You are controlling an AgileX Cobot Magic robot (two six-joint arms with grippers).
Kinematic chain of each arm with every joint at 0, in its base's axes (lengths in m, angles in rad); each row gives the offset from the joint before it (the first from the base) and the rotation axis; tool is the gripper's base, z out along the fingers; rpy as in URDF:
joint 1: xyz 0 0 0.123 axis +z
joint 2: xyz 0 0 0 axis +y
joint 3: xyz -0.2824 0 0.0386 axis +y
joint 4: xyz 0.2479 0 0.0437 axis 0.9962 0 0.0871
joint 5: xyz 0 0 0 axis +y
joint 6: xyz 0.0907 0 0.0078 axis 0.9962 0 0.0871
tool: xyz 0 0 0 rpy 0 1.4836 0
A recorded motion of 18 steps. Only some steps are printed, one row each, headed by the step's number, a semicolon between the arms.
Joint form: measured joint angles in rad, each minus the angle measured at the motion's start. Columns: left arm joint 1, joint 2, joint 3, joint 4, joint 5, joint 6; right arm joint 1, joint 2, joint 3, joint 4, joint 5, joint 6.
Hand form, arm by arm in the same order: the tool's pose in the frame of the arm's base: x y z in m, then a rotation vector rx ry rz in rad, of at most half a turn. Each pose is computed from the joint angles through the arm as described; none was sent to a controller.
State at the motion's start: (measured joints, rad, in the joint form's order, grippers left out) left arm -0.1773 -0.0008 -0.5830 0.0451 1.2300 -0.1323; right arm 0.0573 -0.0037 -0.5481 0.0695 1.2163 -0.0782
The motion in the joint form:
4: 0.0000 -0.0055 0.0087 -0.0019 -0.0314 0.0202; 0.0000 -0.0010 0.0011 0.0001 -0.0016 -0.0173
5: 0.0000 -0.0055 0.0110 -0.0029 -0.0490 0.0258; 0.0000 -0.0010 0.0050 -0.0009 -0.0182 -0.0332
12: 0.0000 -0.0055 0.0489 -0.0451 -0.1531 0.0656; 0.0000 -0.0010 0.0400 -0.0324 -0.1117 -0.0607
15: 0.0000 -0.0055 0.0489 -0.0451 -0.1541 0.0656; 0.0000 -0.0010 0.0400 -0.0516 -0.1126 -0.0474
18: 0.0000 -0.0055 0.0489 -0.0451 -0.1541 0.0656; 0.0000 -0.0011 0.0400 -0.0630 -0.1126 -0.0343
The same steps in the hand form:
4: -0.0200 0.0073 0.2862 0.0608 2.1023 -0.1224; -0.0185 0.0049 0.2779 -0.1757 2.1379 0.0619
5: -0.0189 0.0070 0.2870 0.0669 2.0868 -0.1221; -0.0172 0.0048 0.2781 -0.1905 2.1237 0.0510
12: -0.0104 0.0019 0.2852 0.1118 2.0204 -0.1546; -0.0086 0.0025 0.2759 -0.2062 2.0646 -0.0054
15: -0.0104 0.0019 0.2853 0.1118 2.0194 -0.1547; -0.0084 0.0010 0.2759 -0.1909 2.0656 -0.0203
18: -0.0104 0.0019 0.2853 0.1118 2.0194 -0.1547; -0.0084 0.0000 0.2759 -0.1764 2.0670 -0.0260

